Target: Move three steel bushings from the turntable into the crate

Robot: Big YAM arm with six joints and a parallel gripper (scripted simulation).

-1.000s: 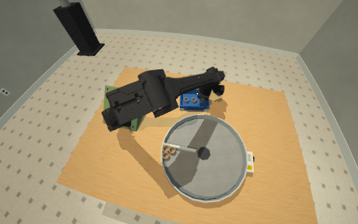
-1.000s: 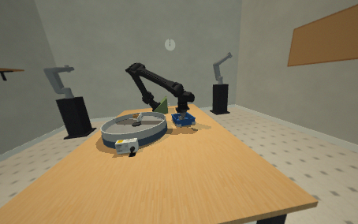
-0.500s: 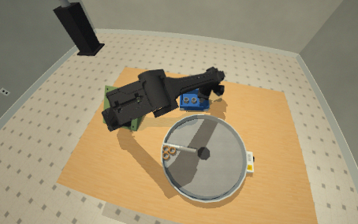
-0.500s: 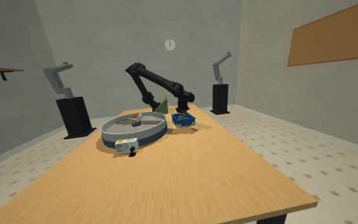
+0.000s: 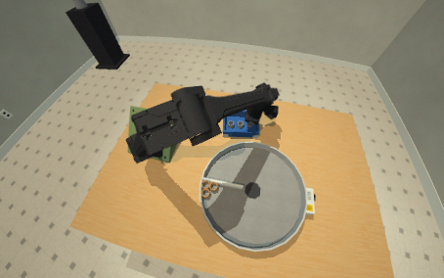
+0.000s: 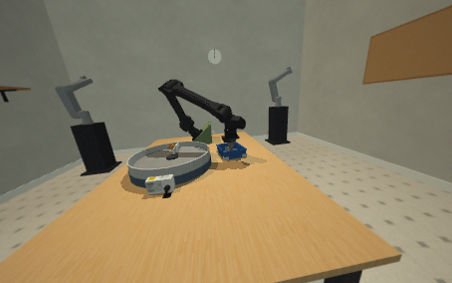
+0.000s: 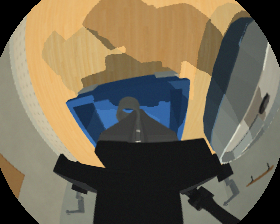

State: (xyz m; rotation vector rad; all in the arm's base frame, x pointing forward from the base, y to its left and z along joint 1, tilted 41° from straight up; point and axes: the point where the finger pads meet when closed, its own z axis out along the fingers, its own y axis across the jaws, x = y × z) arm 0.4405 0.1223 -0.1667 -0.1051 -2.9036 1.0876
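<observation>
Now: hand 50 mm past the blue crate, 10 mm to the right of it and 10 mm above it. The rest, counted from my hand: grey turntable 30 mm ahead, 340 mm to the right, 10 mm above.
</observation>
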